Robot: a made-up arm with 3 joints.
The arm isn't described. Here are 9 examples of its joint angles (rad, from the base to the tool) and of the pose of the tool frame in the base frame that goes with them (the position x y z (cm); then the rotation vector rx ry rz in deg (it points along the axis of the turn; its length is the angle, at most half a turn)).
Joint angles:
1: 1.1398 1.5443 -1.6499
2: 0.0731 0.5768 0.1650
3: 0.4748 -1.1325 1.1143
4: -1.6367 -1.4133 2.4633
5: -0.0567 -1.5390 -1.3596
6: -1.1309 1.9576 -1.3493
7: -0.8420 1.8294 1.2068
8: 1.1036 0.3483 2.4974
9: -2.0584 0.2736 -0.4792
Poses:
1: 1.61 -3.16 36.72 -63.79 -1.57 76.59
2: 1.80 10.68 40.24 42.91 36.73 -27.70
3: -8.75 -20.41 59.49 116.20 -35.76 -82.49
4: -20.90 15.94 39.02 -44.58 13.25 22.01
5: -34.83 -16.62 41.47 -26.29 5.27 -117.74
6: -10.14 38.08 80.16 55.49 -66.44 56.11
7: -23.40 32.27 70.06 54.98 104.82 49.80
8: 8.73 -0.75 60.89 116.79 52.94 -86.22
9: 4.92 31.83 73.20 137.27 42.33 -10.38
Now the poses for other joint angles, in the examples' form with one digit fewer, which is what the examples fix.
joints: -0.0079 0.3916 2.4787
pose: 8.5 8.4 57.4 -118.0 -94.8 47.1
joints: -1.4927 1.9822 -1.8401
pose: -9.8 26.9 93.0 60.4 -105.0 27.6
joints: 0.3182 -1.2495 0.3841
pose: -14.3 -21.5 49.8 76.1 -35.9 -107.9
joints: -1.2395 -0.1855 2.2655
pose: 5.9 10.9 52.6 -80.8 -58.4 2.8
